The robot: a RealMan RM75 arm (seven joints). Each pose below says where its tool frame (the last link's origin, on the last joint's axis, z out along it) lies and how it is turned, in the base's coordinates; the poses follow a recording.
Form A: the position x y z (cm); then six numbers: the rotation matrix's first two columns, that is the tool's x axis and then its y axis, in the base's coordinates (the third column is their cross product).
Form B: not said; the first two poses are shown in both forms.
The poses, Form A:
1: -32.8, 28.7, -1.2, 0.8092, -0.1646, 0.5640, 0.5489, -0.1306, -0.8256
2: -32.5, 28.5, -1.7, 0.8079, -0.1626, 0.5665, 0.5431, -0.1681, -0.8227
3: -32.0, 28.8, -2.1, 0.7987, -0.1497, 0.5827, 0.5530, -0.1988, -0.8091
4: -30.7, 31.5, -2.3, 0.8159, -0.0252, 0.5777, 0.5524, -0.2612, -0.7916
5: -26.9, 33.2, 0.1, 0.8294, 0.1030, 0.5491, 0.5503, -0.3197, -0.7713
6: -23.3, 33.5, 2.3, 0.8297, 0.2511, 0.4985, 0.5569, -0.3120, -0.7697
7: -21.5, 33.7, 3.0, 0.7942, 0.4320, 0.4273, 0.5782, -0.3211, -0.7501
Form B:
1: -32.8, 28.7, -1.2, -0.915, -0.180, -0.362, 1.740
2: -32.5, 28.5, -1.7, -0.917, -0.172, -0.360, 1.776
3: -32.0, 28.8, -2.1, -0.915, -0.178, -0.362, 1.811
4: -30.7, 31.5, -2.3, -0.928, -0.215, -0.305, 1.899
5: -26.9, 33.2, 0.1, -0.937, -0.248, -0.245, 1.989
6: -23.3, 33.5, 2.3, -0.939, -0.299, -0.170, 2.027
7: -21.5, 33.7, 3.0, -0.930, -0.358, -0.085, 2.113
